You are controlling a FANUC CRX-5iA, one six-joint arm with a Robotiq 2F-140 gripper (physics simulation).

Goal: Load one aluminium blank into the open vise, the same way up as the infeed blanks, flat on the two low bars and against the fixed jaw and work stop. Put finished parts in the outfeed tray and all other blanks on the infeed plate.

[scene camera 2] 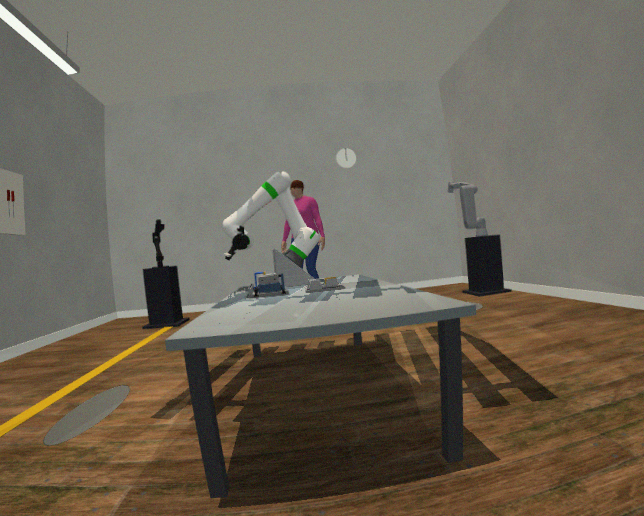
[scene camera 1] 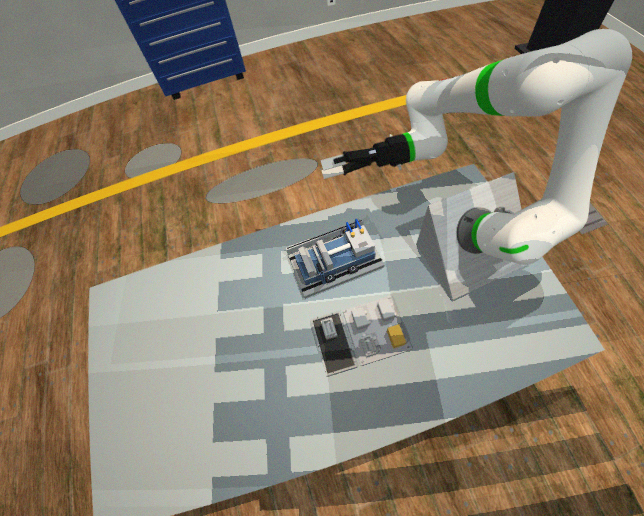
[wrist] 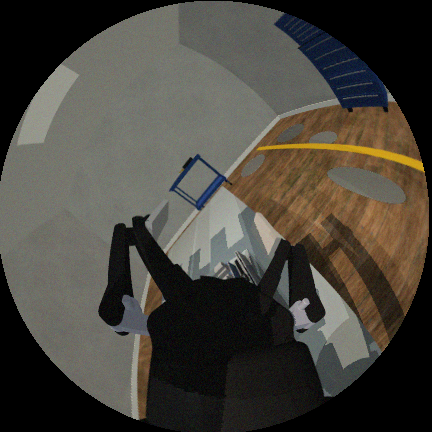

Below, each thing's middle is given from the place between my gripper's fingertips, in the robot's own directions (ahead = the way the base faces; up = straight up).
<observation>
I see my gripper 460 mm to the right of the dark outfeed tray (scene camera 1: 337, 357), 270 mm above it and 120 mm short of it.
</observation>
